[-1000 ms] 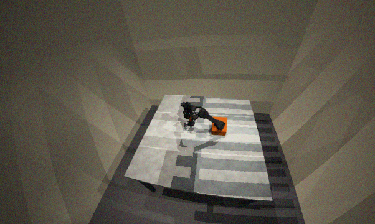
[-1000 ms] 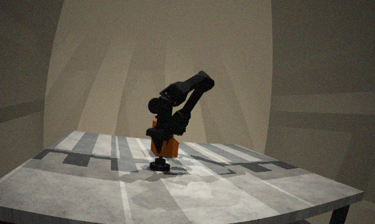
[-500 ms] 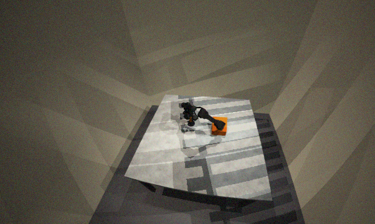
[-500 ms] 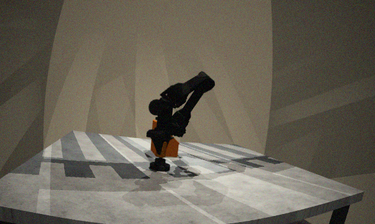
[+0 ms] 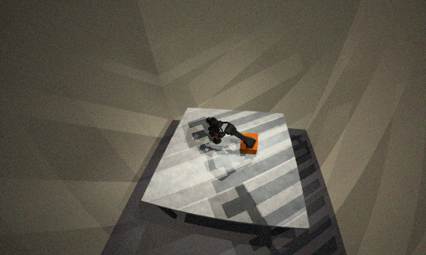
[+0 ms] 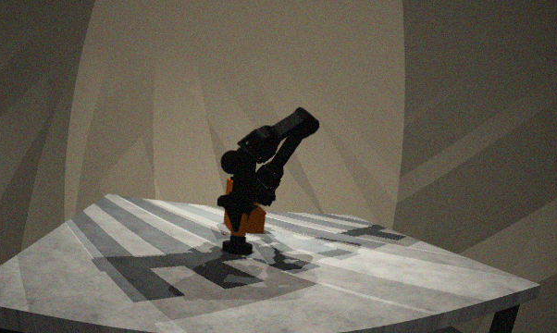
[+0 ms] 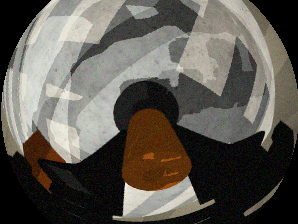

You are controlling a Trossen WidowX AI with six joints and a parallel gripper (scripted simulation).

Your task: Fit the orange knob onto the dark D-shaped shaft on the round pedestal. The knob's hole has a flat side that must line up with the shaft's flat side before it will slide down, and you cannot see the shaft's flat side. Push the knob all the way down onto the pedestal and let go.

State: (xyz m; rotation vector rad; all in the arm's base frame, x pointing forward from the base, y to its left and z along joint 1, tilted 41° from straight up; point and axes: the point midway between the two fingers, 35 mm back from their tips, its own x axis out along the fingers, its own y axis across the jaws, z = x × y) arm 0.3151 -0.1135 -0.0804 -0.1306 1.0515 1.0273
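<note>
Now: gripper tip 2 cm below the orange knob. The rest, counted from my gripper tip: dark round pedestal (3 cm below).
</note>
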